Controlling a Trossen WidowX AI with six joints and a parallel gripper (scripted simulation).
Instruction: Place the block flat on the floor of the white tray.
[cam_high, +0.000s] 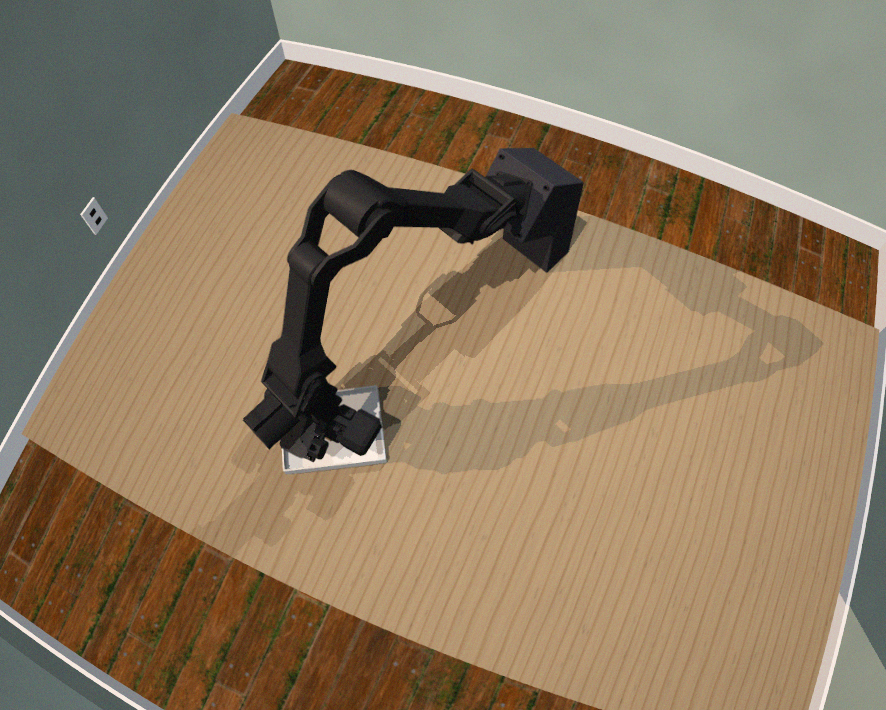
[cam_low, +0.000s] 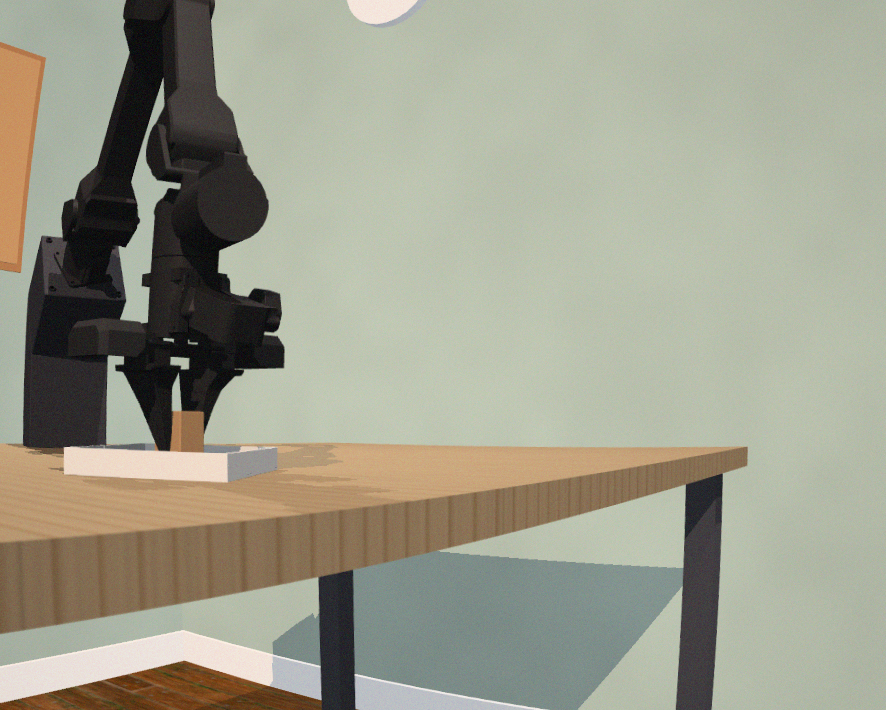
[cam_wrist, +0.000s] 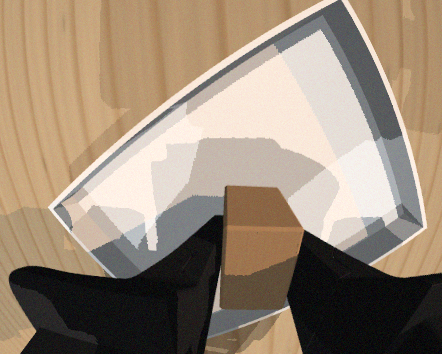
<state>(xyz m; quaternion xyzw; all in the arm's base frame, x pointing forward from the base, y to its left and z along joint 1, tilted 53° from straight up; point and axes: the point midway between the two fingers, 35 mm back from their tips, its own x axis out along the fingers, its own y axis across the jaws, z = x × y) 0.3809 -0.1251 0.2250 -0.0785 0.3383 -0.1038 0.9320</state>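
My hand is 40 mm above the white tray. Round my hand: wooden block 20 mm below.
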